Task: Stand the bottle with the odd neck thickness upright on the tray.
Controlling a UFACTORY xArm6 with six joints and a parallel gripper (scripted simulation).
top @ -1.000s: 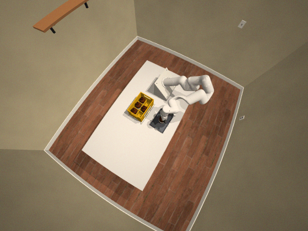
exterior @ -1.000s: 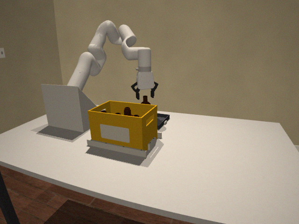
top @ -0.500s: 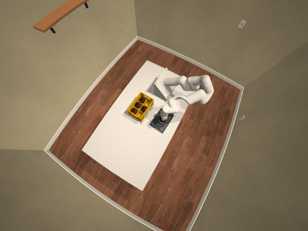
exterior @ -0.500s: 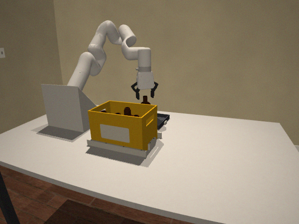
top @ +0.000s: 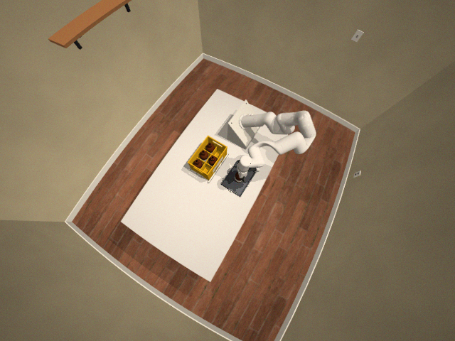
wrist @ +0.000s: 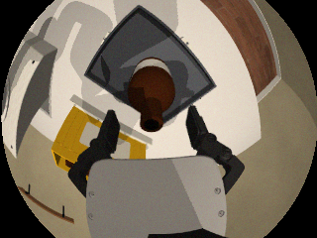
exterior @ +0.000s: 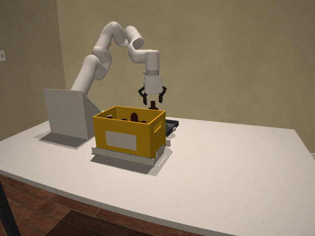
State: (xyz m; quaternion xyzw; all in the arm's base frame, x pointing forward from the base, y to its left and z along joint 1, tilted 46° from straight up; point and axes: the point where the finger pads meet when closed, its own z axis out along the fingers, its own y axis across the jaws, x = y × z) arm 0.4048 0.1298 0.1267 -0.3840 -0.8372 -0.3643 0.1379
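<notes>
The dark grey tray lies 140 mm below my hand. The rest, counted from my hand: yellow crate: 290 mm to the right, 70 mm below; then glass bottle: 340 mm to the right, 80 mm ahead, 70 mm below.
</notes>
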